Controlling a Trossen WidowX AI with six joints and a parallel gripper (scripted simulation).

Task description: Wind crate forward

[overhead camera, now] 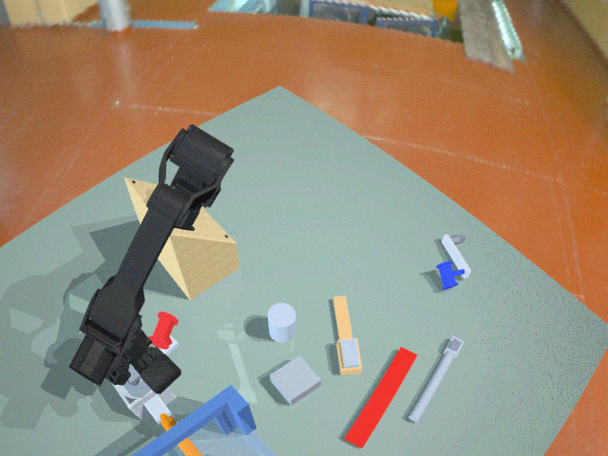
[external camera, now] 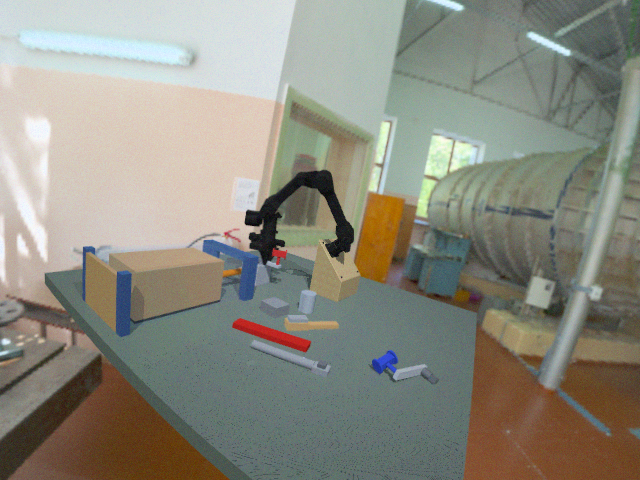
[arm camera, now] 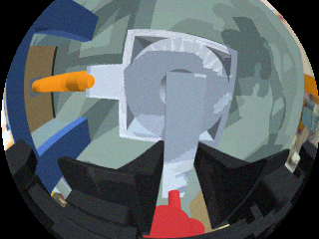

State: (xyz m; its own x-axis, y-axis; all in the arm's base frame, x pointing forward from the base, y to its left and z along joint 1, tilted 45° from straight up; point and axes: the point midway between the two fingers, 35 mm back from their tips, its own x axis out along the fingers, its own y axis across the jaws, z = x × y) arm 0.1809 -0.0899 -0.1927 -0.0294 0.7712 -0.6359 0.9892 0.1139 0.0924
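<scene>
Right now my gripper tip is 20 mm to the right of the winch handle and 20 mm below it. From my gripper tip the other things lie so: pale grey winch 10 mm behind, 50 mm to the right, 60 mm below; red knob 10 mm behind, 50 mm to the left, 50 mm above; blue frame 170 mm ahead, 40 mm to the right, 20 mm above.
</scene>
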